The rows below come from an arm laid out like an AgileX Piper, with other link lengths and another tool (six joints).
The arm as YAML. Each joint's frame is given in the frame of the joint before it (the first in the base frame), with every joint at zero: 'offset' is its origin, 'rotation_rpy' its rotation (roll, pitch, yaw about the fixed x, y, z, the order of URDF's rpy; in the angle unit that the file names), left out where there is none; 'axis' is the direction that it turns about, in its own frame. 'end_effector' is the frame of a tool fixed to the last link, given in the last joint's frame.
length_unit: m
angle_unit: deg
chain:
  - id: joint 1
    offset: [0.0, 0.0, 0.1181]
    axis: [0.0, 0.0, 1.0]
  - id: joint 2
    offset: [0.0, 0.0, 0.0]
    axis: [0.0, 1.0, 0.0]
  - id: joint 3
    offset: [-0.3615, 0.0, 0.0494]
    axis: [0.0, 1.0, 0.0]
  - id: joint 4
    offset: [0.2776, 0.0, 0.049]
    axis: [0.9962, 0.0, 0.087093]
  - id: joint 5
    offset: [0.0, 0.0, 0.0]
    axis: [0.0, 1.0, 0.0]
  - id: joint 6
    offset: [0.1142, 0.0, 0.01]
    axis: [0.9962, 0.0, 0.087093]
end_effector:
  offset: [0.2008, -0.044, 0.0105]
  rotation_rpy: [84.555, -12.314, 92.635]
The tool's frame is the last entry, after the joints.
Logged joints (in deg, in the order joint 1, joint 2, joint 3, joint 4, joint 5, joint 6), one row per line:
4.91 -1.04 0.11 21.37 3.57 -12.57
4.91 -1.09 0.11 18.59 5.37 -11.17
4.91 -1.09 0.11 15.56 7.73 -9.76
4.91 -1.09 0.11 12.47 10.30 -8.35
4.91 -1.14 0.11 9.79 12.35 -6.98
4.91 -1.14 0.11 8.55 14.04 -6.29
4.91 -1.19 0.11 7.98 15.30 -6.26
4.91 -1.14 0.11 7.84 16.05 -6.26
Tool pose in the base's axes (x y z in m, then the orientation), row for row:
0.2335 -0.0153 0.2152 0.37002 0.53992 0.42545 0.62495
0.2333 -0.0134 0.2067 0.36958 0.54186 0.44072 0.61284
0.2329 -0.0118 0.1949 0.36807 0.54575 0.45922 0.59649
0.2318 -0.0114 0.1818 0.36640 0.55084 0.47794 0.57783
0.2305 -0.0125 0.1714 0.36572 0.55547 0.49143 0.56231
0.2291 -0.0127 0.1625 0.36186 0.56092 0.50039 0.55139
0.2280 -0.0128 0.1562 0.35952 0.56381 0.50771 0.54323
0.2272 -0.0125 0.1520 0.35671 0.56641 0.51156 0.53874
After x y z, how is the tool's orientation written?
As a quaternion, w x y z.
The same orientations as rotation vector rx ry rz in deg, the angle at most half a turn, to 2 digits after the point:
79.37 62.54 91.87
79.67 64.80 90.11
80.30 67.57 87.77
81.11 70.38 85.09
81.82 72.39 82.83
82.78 73.84 81.37
83.30 75.01 80.25
83.79 75.68 79.70

